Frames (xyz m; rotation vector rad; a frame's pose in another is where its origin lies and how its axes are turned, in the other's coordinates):
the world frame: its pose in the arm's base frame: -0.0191 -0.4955 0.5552 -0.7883 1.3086 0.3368
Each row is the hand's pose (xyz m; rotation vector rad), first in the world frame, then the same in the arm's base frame.
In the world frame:
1: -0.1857 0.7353 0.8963 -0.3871 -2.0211 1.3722
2: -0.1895 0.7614 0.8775 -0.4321 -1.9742 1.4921
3: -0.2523 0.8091 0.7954 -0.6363 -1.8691 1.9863
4: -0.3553 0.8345 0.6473 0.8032 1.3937 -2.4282
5: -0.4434 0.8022 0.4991 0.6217 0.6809 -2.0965
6: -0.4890 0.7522 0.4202 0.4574 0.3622 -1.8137
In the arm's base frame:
1: 0.1197 0.6702 0.5386 0.4836 -0.4500 1.8487
2: 0.0885 0.6765 0.5328 0.5293 -0.4125 1.9437
3: -0.0178 0.6667 0.5723 0.7687 -0.3997 2.3289
4: -0.1685 0.6043 0.6535 -1.2586 0.4703 -2.7872
5: -0.2788 0.4984 0.7394 -1.3068 0.4588 -1.9986
6: -0.3164 0.4187 0.7946 -1.3212 0.4961 -1.5256

